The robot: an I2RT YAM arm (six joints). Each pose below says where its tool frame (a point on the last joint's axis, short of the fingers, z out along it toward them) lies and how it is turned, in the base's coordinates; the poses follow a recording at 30 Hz.
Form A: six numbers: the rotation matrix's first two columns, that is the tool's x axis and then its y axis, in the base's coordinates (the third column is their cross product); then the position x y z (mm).
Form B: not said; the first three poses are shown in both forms.
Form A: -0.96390, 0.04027, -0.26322, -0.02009, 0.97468, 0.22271, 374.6, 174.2, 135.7
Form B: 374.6, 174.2, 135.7, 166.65, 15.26, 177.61
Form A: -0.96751, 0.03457, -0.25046, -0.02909, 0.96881, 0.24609, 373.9, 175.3, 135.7
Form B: 373.9, 175.3, 135.7, 165.27, 14.50, 177.95
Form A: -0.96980, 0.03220, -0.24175, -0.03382, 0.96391, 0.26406, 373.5, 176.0, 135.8
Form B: 373.5, 176.0, 135.8, 164.21, 13.99, 178.10
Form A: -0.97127, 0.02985, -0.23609, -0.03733, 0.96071, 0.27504, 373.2, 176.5, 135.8
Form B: 373.2, 176.5, 135.8, 163.56, 13.66, 178.24
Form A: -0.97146, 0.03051, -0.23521, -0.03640, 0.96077, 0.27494, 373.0, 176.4, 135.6
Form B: 373.0, 176.4, 135.6, 163.57, 13.60, 178.20
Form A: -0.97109, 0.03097, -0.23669, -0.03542, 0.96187, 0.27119, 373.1, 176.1, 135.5
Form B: 373.1, 176.1, 135.5, 163.79, 13.69, 178.17
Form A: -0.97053, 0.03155, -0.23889, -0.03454, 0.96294, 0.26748, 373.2, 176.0, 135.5
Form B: 373.2, 176.0, 135.5, 164.01, 13.82, 178.14
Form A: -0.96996, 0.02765, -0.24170, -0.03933, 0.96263, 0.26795, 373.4, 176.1, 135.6
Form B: 373.4, 176.1, 135.6, 163.97, 13.99, 178.37
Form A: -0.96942, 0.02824, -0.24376, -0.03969, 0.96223, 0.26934, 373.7, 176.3, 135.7
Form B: 373.7, 176.3, 135.7, 163.88, 14.11, 178.33
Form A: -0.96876, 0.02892, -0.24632, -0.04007, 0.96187, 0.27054, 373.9, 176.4, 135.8
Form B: 373.9, 176.4, 135.8, 163.79, 14.26, 178.29
